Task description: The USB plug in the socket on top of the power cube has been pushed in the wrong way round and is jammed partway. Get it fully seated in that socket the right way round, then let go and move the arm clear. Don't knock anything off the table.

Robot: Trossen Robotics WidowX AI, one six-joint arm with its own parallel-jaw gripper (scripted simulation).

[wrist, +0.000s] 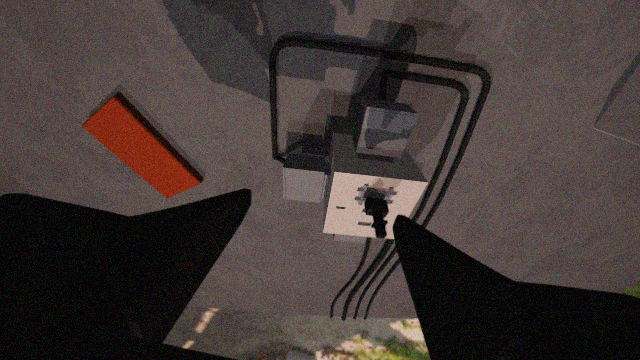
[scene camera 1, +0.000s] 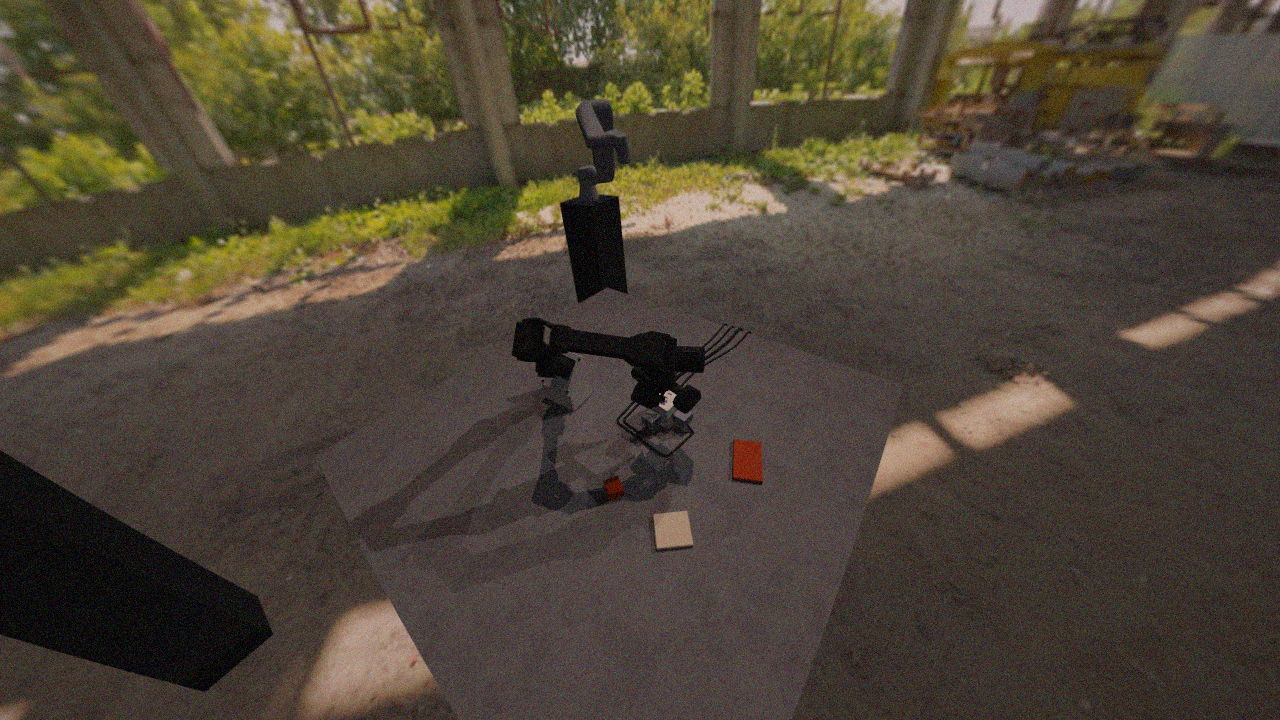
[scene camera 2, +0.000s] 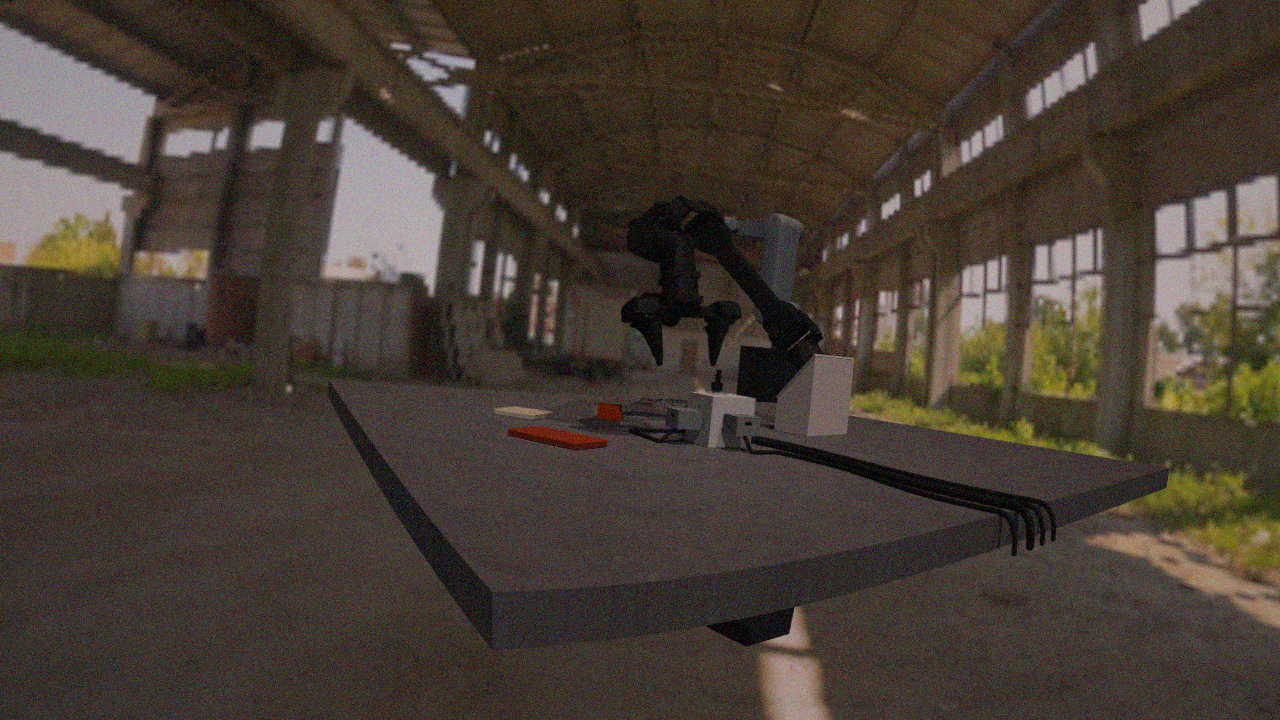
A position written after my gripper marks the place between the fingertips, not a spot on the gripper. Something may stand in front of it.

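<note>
Scene camera 2 gives me my gripper [scene camera 2: 687, 365], which is open and holds nothing, together with an orange flat slab [scene camera 2: 569, 440]. In scene camera 1 I find the slab [scene camera 1: 747, 466] again, my gripper [scene camera 1: 669, 401] too, and a beige tile [scene camera 1: 672, 530]. The wrist view has a black USB plug [wrist: 375, 206], the orange flat slab [wrist: 117, 125] and my gripper [wrist: 322, 208]; as for the beige tile, it is out of frame in the wrist view.
</note>
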